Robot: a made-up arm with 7 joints. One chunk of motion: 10 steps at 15 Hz.
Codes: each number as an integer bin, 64 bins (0 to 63) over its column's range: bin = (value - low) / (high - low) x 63, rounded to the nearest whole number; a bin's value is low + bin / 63 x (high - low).
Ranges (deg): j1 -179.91..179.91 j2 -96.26..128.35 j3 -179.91..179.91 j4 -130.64..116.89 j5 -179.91..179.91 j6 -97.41..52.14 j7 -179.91..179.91
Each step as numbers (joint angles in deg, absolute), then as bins.
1 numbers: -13.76 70.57 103.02 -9.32 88.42 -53.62 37.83
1 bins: 29 47 50 31 47 18 38
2 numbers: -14.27 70.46 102.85 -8.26 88.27 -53.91 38.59
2 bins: 29 47 50 31 47 18 38
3 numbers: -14.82 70.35 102.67 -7.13 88.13 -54.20 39.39
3 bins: 29 47 49 31 47 18 38
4 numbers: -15.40 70.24 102.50 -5.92 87.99 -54.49 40.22
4 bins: 29 47 49 32 47 18 39
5 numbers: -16.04 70.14 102.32 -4.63 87.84 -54.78 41.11
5 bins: 29 47 49 32 47 18 39
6 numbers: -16.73 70.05 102.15 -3.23 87.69 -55.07 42.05
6 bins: 29 47 49 32 47 18 39
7 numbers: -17.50 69.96 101.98 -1.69 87.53 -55.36 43.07
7 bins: 28 47 49 33 47 18 39
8 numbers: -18.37 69.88 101.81 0.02 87.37 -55.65 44.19
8 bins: 28 47 49 33 47 18 39
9 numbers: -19.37 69.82 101.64 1.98 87.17 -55.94 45.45
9 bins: 28 47 49 34 47 17 39
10 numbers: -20.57 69.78 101.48 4.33 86.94 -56.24 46.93
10 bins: 28 47 49 34 47 17 40
